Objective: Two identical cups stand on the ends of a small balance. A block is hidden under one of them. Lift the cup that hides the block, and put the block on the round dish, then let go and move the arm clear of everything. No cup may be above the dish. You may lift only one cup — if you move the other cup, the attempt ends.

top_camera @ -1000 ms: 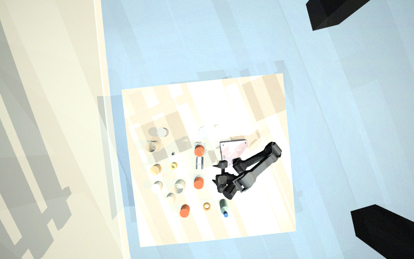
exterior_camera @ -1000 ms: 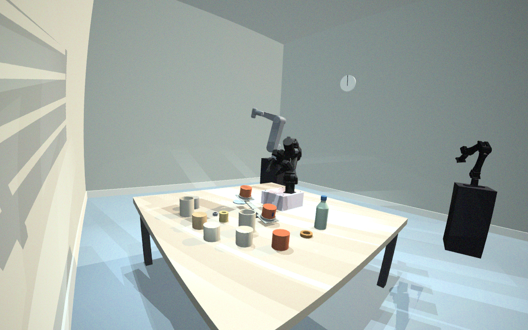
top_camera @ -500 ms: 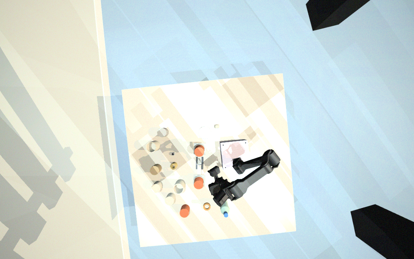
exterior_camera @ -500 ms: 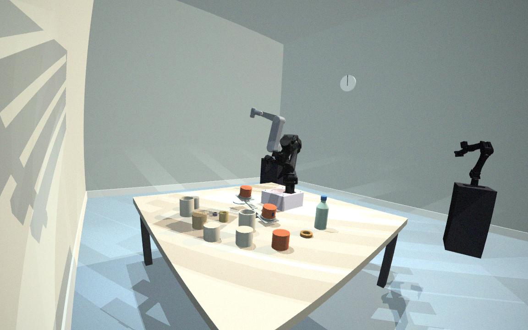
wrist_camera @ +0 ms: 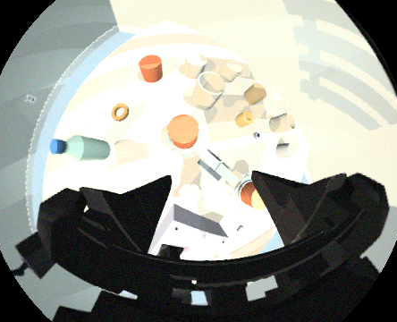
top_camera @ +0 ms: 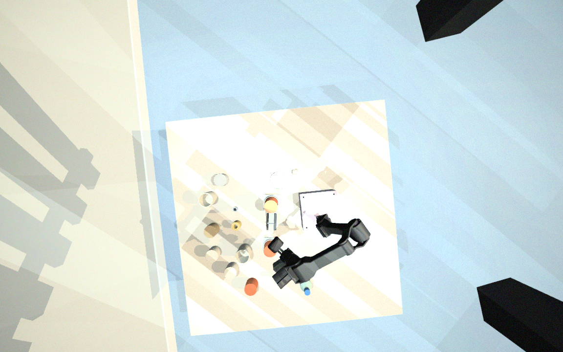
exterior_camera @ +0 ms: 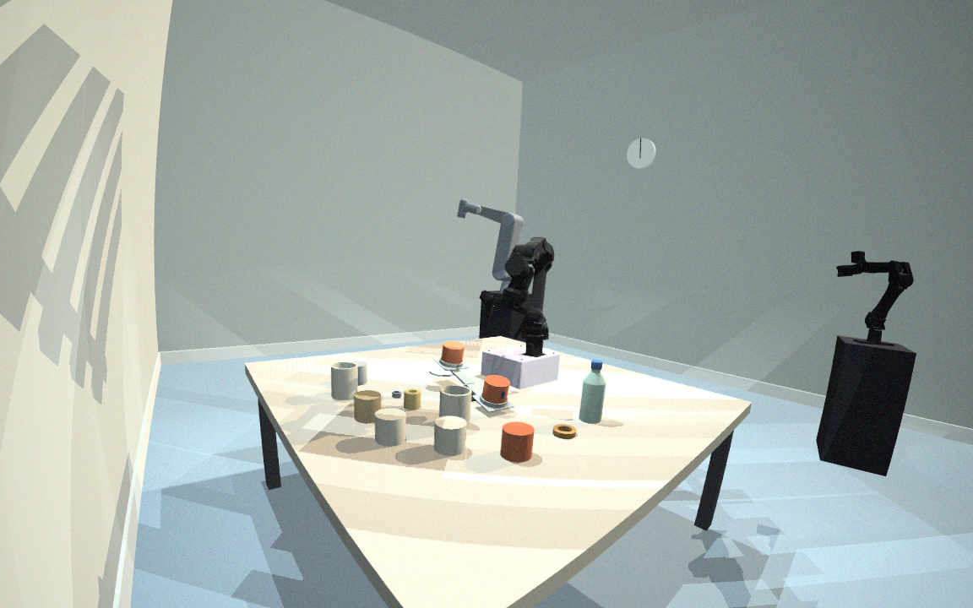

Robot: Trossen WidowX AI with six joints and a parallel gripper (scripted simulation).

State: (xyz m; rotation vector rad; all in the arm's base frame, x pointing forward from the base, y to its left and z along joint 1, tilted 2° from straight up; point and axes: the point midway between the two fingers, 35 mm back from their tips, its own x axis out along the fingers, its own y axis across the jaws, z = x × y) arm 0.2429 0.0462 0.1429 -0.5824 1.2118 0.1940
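My gripper tip is 17 cm above the pale grey-blue block, 7 cm short of it and 5 cm to the right of it. Also, from my gripper tip: bottle (28 cm to the left, 10 cm below, 7 cm behind); round white dish (31 cm to the right, 21 cm below, 8 cm behind); orange ring (28 cm to the left, 20 cm below, 6 cm ahead).
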